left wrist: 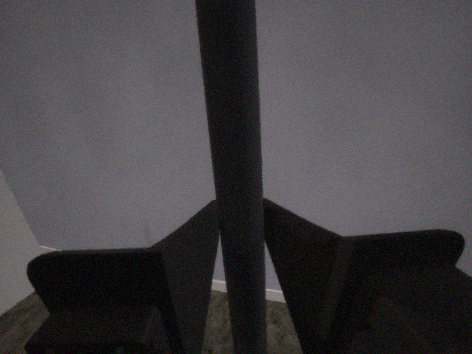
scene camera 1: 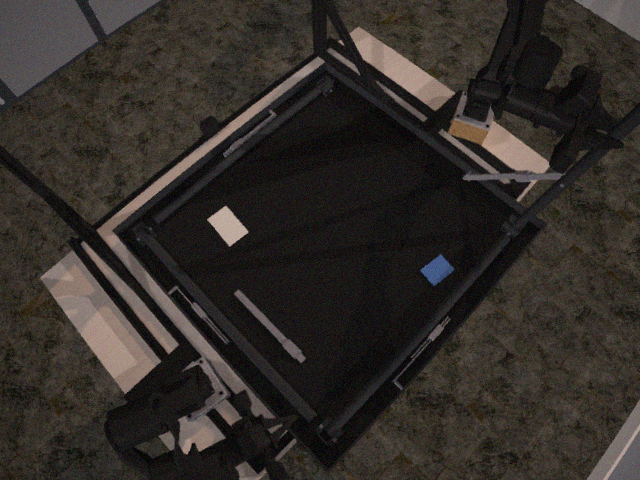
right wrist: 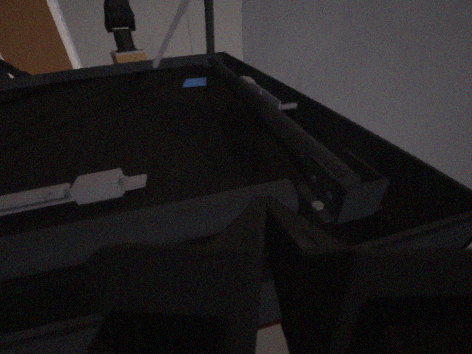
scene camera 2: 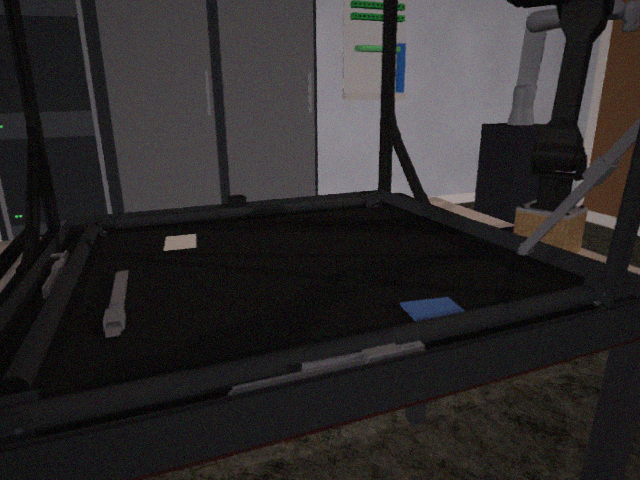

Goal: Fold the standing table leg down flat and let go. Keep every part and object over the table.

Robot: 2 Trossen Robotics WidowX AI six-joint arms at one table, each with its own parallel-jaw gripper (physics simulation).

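Seen in the pictures: left gripper, between the fingertips: (scene camera 1: 624,139); right gripper, between the fingertips: (scene camera 1: 296,416) (right wrist: 263,204); left arm's base, origin of its link: (scene camera 1: 476,110) (right wrist: 126,50) (scene camera 2: 552,207); right arm's base, origin of its link: (scene camera 1: 195,388).
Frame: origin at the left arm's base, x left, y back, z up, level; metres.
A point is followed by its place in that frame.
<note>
The standing table leg (scene camera 1: 584,166) {y -0.305, x 0.191, z 0.289 m} (scene camera 2: 622,222) {y -0.300, x 0.181, z 0.066 m} (left wrist: 232,115) {y -0.294, x 0.189, z 0.430 m} (right wrist: 209,25) {y -0.299, x 0.178, z 0.064 m} rises from the right corner of the upturned table (scene camera 1: 535,225) {y -0.256, x 0.233, z -0.040 m}, with a light grey brace (scene camera 1: 511,176) {y -0.233, x 0.114, z 0.087 m} (scene camera 2: 573,198) {y -0.228, x 0.102, z 0.070 m} running to it from the rim. My left gripper (scene camera 1: 617,133) {y -0.296, x 0.215, z 0.376 m} (left wrist: 238,205) {y -0.296, x 0.215, z 0.376 m} is shut on this leg, which passes between its fingertips in the left wrist view. My right gripper (scene camera 1: 293,418) {y -0.887, x -0.146, z -0.008 m} (right wrist: 263,204) {y -0.887, x -0.146, z -0.008 m} is shut and empty, by the lower-left rim near the bottom corner. Other legs lie flat along the rim, one at the lower right (scene camera 1: 413,343) {y -0.653, x 0.030, z -0.015 m} and one at the lower left (scene camera 1: 222,320) {y -0.764, x -0.382, z -0.025 m}.
A loose grey bar (scene camera 1: 268,325) {y -0.732, x -0.284, z -0.040 m} (scene camera 2: 116,304) {y -0.746, x -0.243, z -0.037 m} (right wrist: 95,187) {y -0.770, x -0.217, z -0.035 m} lies inside the tabletop at the lower left. A white card (scene camera 1: 227,225) {y -0.539, x -0.490, z -0.059 m} (scene camera 2: 179,241) {y -0.540, x -0.493, z -0.059 m} and a blue card (scene camera 1: 437,269) {y -0.460, x 0.032, z -0.041 m} (scene camera 2: 431,308) {y -0.465, x 0.033, z -0.042 m} (right wrist: 195,82) {y -0.473, x 0.027, z -0.042 m} lie there too. Dark frame posts (scene camera 1: 319,25) {y 0.098, x -0.499, z 0.036 m} (scene camera 2: 386,103) {y 0.094, x -0.495, z 0.189 m} stand around the table.
</note>
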